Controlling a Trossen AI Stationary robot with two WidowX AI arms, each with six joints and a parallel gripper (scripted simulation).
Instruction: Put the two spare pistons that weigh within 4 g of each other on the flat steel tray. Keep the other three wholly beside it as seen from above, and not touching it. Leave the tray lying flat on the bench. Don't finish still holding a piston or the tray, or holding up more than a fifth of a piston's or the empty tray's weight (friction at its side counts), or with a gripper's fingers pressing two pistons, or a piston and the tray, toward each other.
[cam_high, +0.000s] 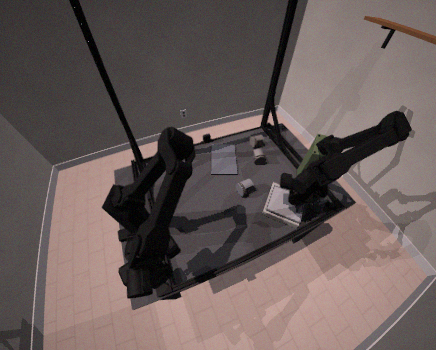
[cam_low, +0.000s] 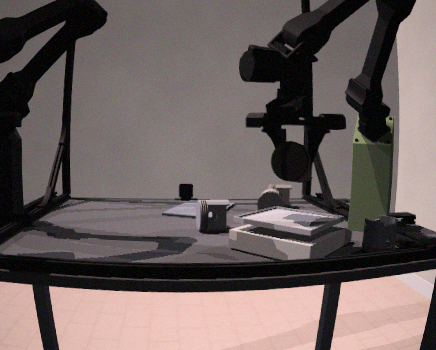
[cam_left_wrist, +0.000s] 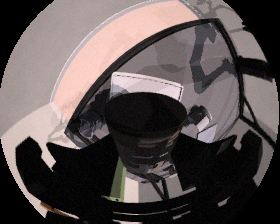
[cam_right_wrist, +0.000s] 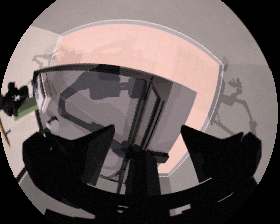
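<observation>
Now: left hand 20 mm past the white scale pan and 150 mm above it. Round my left hand: flat grey steel tray: 430 mm behind, 170 mm to the right, 200 mm below; then piston: 480 mm behind, 70 mm to the left, 160 mm below.
</observation>
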